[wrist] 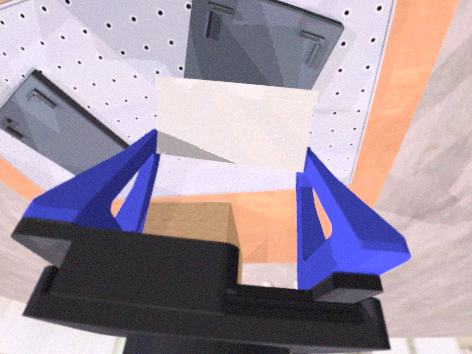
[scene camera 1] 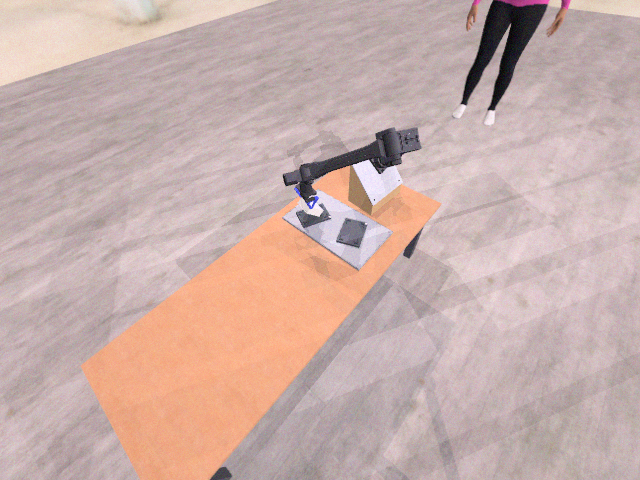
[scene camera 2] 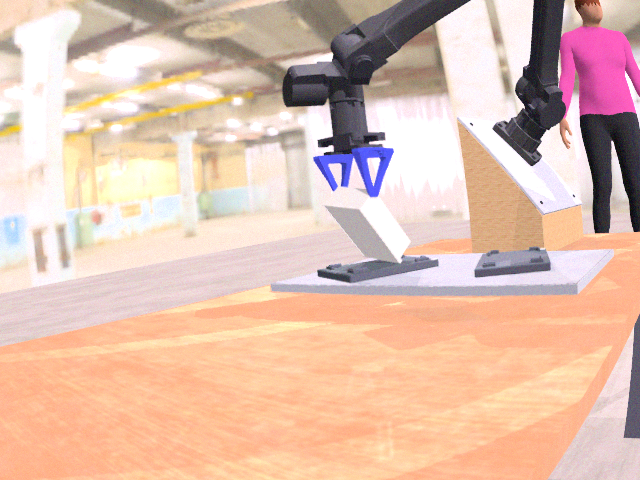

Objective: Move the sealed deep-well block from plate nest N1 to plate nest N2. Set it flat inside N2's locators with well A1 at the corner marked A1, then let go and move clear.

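Where they show: gripper, between the fingertips: (wrist: 230, 144) (scene camera 1: 307, 203) (scene camera 2: 357, 198); arm's base, origin of its link: (scene camera 1: 377, 160) (scene camera 2: 516, 145).
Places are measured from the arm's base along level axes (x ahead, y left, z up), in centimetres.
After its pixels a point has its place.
Note:
The white deep-well block (scene camera 1: 313, 210) @(x 40.8, y -12.0, z -10.9 cm) (scene camera 2: 374, 229) @(x 42.1, y -12.6, z -13.1 cm) (wrist: 235, 120) @(x 42.7, y -16.7, z -8.1 cm) is steeply tilted between the blue fingers of my gripper (scene camera 1: 307, 202) @(x 40.9, y -16.0, z -8.3 cm) (scene camera 2: 356, 191) @(x 40.9, y -16.0, z -8.3 cm) (wrist: 230, 144) @(x 40.9, y -16.0, z -8.3 cm), which is shut on its upper end. Its low edge hangs at the dark nest (scene camera 1: 309, 222) @(x 43.2, y -13.6, z -19.1 cm) (scene camera 2: 372, 268) @(x 41.5, y -14.0, z -19.1 cm) (wrist: 260, 45) @(x 41.7, y -17.9, z -19.1 cm) on the left in scene camera 2; whether they touch, I cannot tell. The other dark nest (scene camera 1: 353, 232) @(x 35.0, y 9.2, z -19.1 cm) (scene camera 2: 511, 262) @(x 39.6, y 9.5, z -19.1 cm) (wrist: 65, 125) @(x 38.0, y 6.5, z -19.1 cm) holds no block. Both have small raised locators. N1, N2 and A1 marks cannot be read, and the block's wells do not show.
Both nests sit on a grey perforated plate (scene camera 1: 379, 240) @(x 30.8, y 22.3, z -20.3 cm) (scene camera 2: 449, 284) @(x 49.1, y 3.1, z -20.3 cm) (wrist: 140, 65) @(x 42.0, y -6.1, z -20.3 cm) on the orange table (scene camera 1: 232, 310) @(x 101.4, y -9.9, z -21.6 cm) (scene camera 2: 258, 387) @(x 87.0, y 4.2, z -21.6 cm). The wooden wedge (scene camera 1: 360, 193) @(x 16.3, y 0.6, z -10.8 cm) (scene camera 2: 496, 206) @(x 16.1, y -1.1, z -12.2 cm) (wrist: 190, 220) @(x 16.0, y -1.2, z -17.8 cm) under the arm's base stands behind the plate. A person (scene camera 1: 509, 46) (scene camera 2: 599, 72) stands beyond the table.

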